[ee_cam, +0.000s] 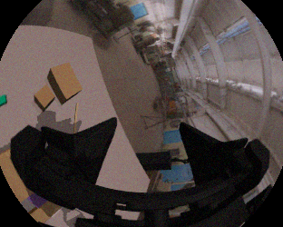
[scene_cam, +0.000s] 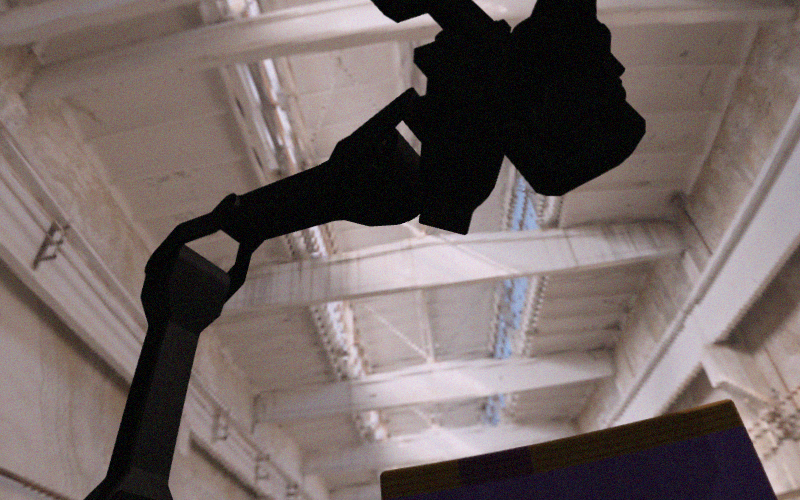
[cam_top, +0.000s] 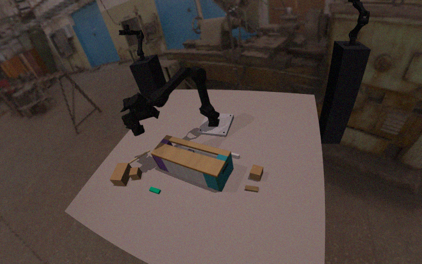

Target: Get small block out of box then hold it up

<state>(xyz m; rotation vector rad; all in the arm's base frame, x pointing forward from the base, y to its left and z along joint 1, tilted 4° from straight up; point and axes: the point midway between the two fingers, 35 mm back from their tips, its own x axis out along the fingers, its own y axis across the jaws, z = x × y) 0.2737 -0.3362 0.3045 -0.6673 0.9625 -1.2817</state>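
My gripper tip is now 2 cm short of the box, 35 cm to the right of it and 23 cm above it. The rest, counted from my gripper tip: thin stick (1 cm ahead, 5 cm to the right, 29 cm below).
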